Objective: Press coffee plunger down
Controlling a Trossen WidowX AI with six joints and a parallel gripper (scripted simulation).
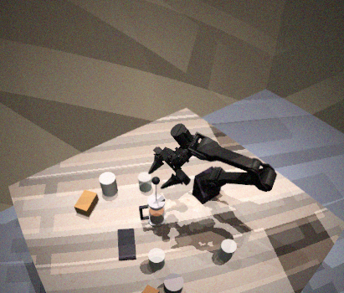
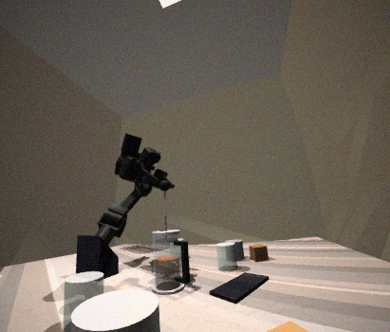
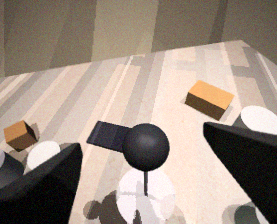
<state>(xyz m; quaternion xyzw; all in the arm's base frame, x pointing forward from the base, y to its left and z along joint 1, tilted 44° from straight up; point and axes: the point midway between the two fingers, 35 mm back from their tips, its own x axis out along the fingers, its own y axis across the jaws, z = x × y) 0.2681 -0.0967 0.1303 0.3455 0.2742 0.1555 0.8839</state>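
My gripper tip is 140 mm above the coffee press and 10 mm short of it. From my gripper tip the other things lie so: orange box: 260 mm ahead, 250 mm below, 220 mm to the right.
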